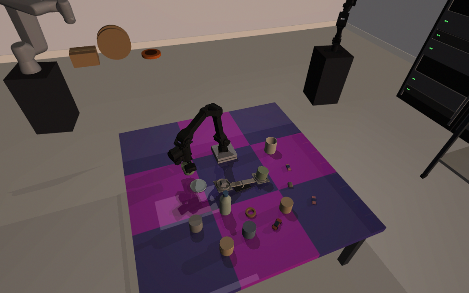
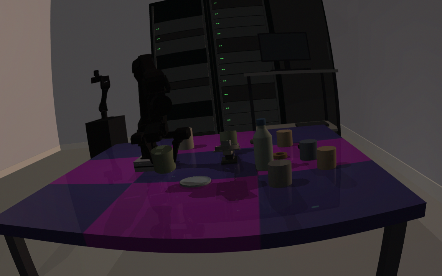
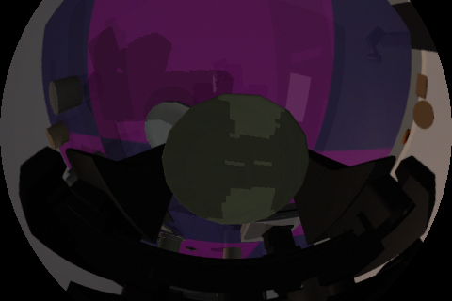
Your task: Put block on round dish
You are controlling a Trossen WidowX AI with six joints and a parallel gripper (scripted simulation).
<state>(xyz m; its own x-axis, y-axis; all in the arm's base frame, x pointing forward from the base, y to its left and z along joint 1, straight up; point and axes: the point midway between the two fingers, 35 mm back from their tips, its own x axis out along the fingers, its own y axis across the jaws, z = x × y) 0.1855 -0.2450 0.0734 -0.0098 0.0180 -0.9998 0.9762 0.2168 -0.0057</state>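
The grey block lies 15 cm ahead of my gripper tip, 19 cm to the left of it and 1 cm above it. From my gripper tip the other things lie so: bottle (28 cm ahead, 18 cm to the left, 3 cm above); round dish (8 cm ahead, 5 cm to the left, 8 cm below); balance beam (12 cm ahead, 31 cm to the left, 4 cm below).
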